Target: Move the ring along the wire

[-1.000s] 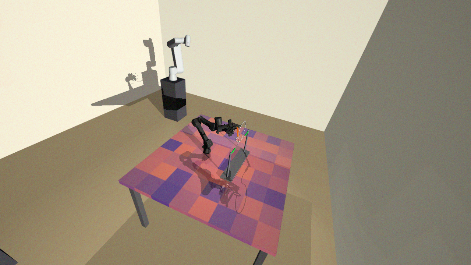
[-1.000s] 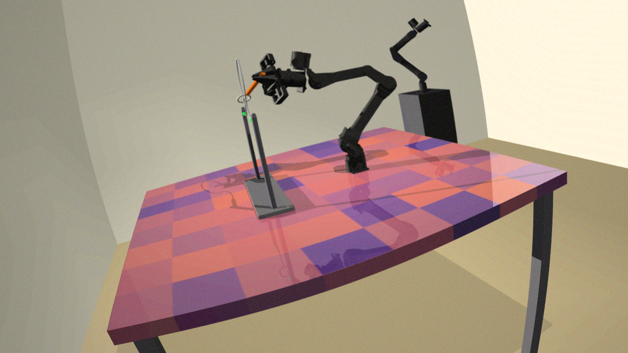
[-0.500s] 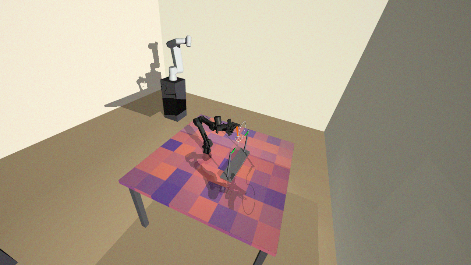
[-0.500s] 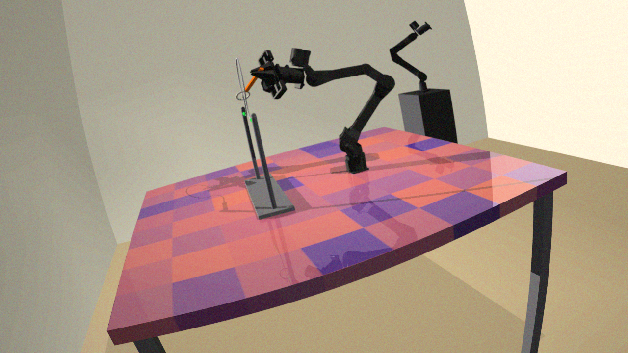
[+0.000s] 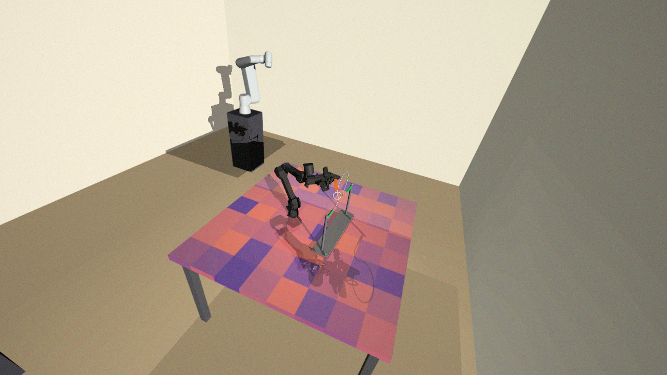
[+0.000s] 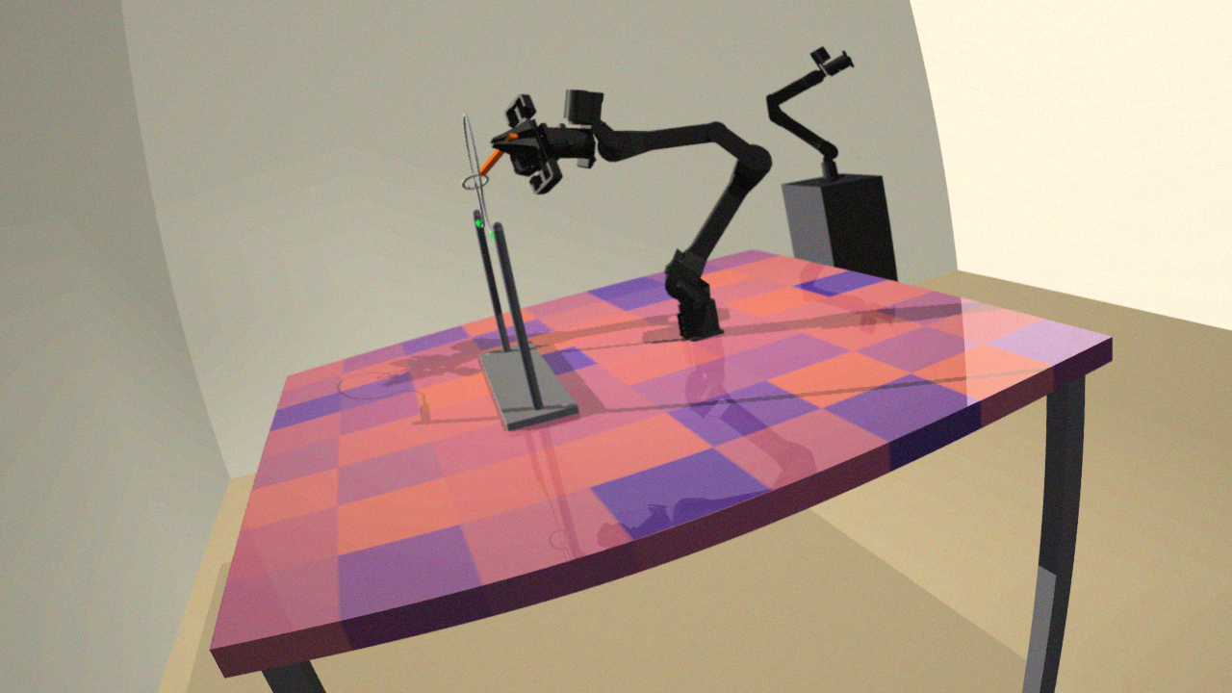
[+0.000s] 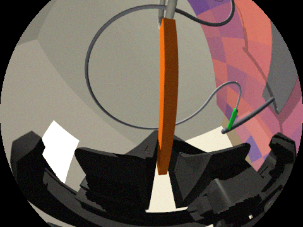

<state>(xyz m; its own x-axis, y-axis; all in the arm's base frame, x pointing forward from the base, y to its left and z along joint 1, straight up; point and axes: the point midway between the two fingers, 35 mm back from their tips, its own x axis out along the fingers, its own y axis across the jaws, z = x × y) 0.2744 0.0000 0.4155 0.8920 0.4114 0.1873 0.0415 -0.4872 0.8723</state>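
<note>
Now: the ring with orange handle 10 mm ahead of my gripper tip, 70 mm to the right of it and 40 mm below it.
</note>
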